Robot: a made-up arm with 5 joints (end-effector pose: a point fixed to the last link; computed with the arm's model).
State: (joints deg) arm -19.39 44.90 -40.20 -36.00 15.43
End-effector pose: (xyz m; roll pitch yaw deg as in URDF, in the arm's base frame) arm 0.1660 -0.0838 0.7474 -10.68 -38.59 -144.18
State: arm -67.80 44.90 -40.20 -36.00 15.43
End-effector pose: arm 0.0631 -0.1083 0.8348 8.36 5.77 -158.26
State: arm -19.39 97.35 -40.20 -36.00 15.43
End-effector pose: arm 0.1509 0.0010 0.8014 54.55 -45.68 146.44
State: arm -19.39 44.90 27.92 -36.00 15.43
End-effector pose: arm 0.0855 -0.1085 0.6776 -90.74 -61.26 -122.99
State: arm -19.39 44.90 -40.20 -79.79 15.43
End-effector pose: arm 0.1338 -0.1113 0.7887 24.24 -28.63 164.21
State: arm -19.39 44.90 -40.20 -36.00 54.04
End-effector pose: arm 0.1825 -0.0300 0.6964 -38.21 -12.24 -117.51
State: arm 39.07 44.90 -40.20 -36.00 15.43
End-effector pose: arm 0.1532 -0.0589 0.5865 -102.09 -60.83 -56.86
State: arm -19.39 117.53 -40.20 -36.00 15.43
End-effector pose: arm 0.1555 0.0410 0.8010 73.58 -34.33 125.74
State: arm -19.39 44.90 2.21 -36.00 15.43
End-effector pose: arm 0.1247 -0.1096 0.6962 -53.82 -55.00 -138.65
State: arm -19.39 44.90 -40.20 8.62 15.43
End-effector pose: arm 0.1659 -0.0294 0.7218 -41.30 -21.85 -95.90
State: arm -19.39 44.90 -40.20 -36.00 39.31
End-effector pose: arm 0.1780 -0.0547 0.7118 -29.99 -23.55 -125.37
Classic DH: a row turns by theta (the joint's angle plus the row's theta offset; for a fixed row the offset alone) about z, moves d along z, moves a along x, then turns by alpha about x. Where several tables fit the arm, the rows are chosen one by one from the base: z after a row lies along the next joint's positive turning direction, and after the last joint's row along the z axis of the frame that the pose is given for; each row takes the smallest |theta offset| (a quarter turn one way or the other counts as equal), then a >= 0, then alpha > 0; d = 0 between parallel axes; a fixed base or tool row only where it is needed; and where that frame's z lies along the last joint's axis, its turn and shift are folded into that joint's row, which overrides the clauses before.
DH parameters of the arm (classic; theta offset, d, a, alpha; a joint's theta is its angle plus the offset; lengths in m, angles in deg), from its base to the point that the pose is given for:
base (fixed): 5.71 0.6903 0.006 -80.8
joint 1: 83.4 0.0177 0.0773 -83.01
joint 2: 9.77 -0.0909 -0.0243 87.74
joint 3: 5.35 -0.1175 0.01 90
joint 4: -41.83 0.102 -0.0439 -31.66
joint 5: 0 0.1173 0.0827 31.66
tool (fixed): -48.17 -0.1519 0 0

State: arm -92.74 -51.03 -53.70 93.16 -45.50
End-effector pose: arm 0.0648 -0.1140 0.8736 85.80 -47.19 -27.62
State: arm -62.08 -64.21 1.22 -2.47 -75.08
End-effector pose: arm 0.3087 -0.1055 0.7756 12.07 -1.88 -97.05
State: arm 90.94 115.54 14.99 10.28 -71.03
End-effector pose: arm 0.1193 0.1045 0.5083 -161.59 21.11 89.78
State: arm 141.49 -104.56 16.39 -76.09 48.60
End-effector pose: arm -0.2016 0.0779 0.7716 116.07 -36.78 -117.42
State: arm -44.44 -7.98 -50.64 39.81 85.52
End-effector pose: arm -0.0037 -0.0411 0.7534 1.39 31.05 29.65
